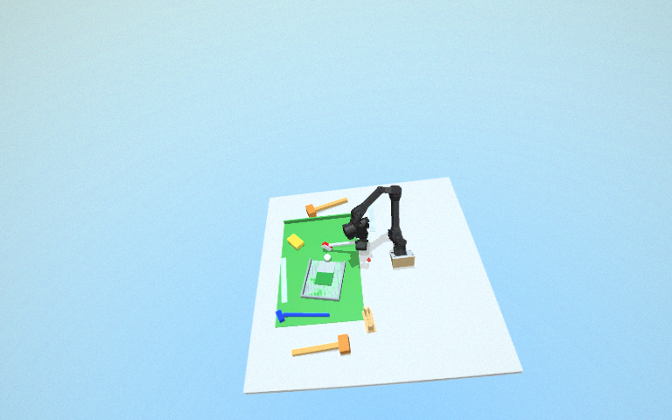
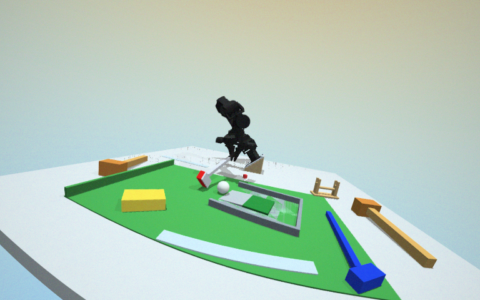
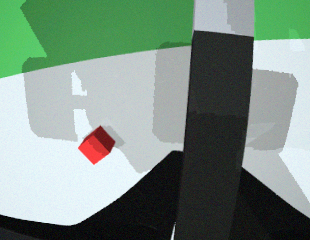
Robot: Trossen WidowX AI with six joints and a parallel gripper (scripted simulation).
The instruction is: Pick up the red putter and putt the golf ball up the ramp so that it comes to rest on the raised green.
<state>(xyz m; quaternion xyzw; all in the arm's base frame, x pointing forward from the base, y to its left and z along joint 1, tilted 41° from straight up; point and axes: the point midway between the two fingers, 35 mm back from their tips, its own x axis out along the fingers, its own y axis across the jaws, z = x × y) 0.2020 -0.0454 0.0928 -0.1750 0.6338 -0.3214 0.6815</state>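
Now: gripper tip 7 cm to the right of the red cube, 7 cm above it and 2 cm past it. The rest, counted from my gripper tip: wooden stand (44 cm to the left, 4 cm below, 3 cm ahead); then red putter (12 cm ahead, 2 cm to the right); then white golf ball (22 cm ahead, 5 cm below, 2 cm to the left).
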